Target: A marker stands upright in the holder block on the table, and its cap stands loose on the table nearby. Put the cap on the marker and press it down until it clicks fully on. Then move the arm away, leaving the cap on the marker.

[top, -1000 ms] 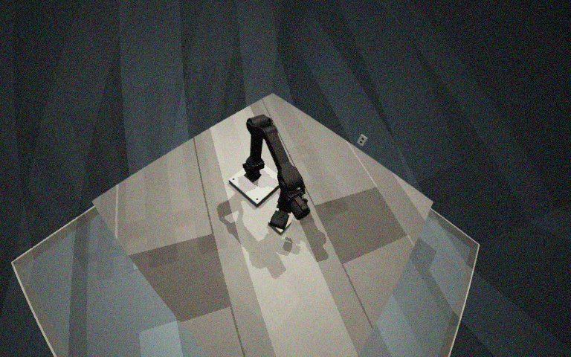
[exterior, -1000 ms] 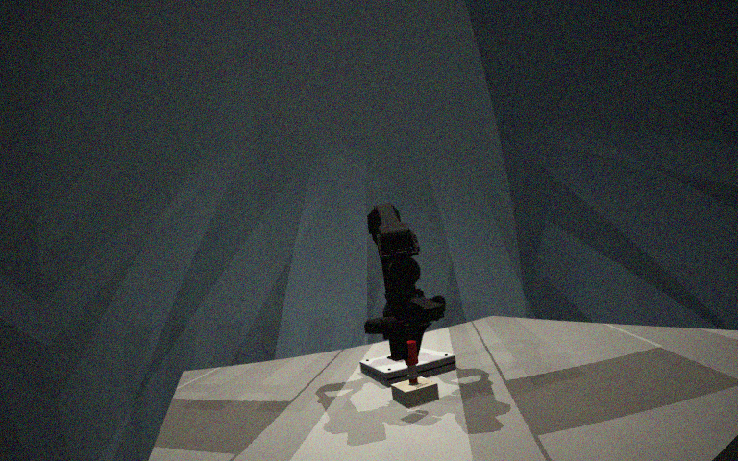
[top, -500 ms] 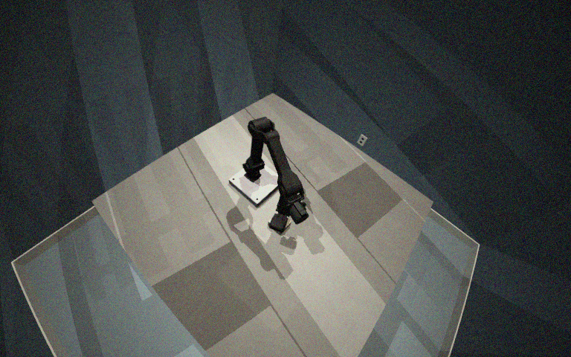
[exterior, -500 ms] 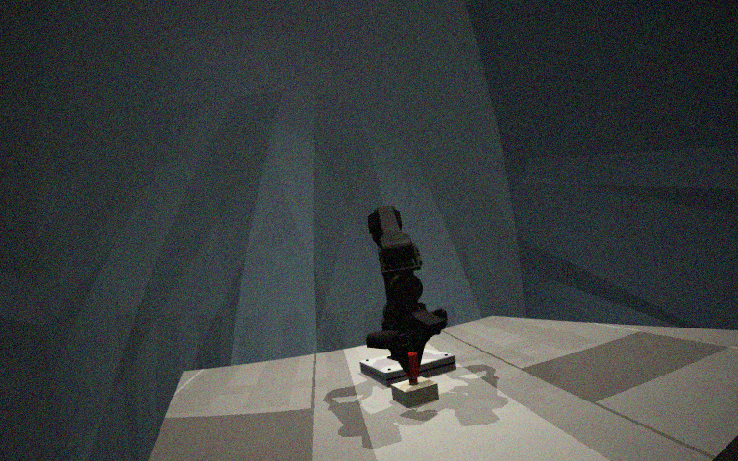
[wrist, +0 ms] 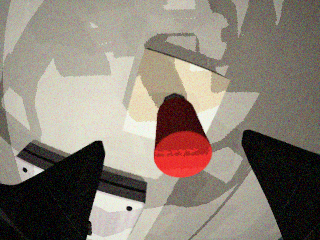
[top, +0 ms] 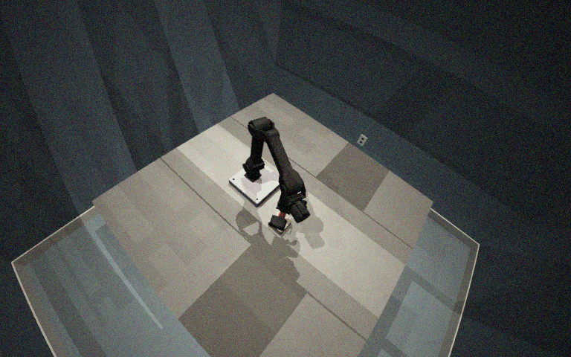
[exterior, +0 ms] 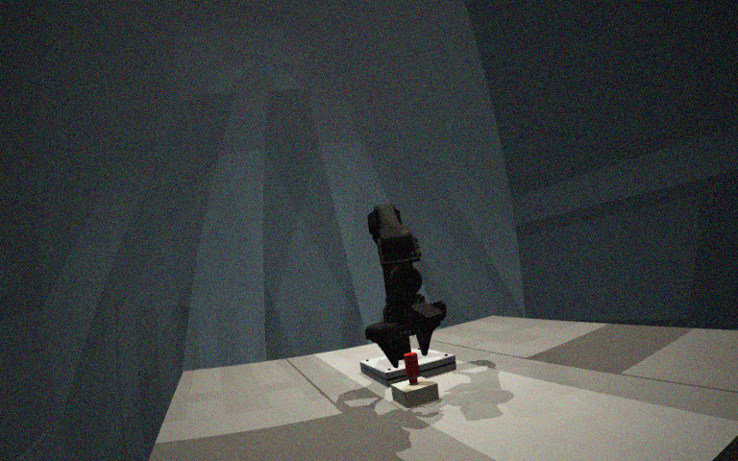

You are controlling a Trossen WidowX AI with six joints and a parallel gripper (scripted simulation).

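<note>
The red cap is 1 cm below my gripper tip. Round my gripper tip: holder block 7 cm below, 1 cm ahead.
</note>
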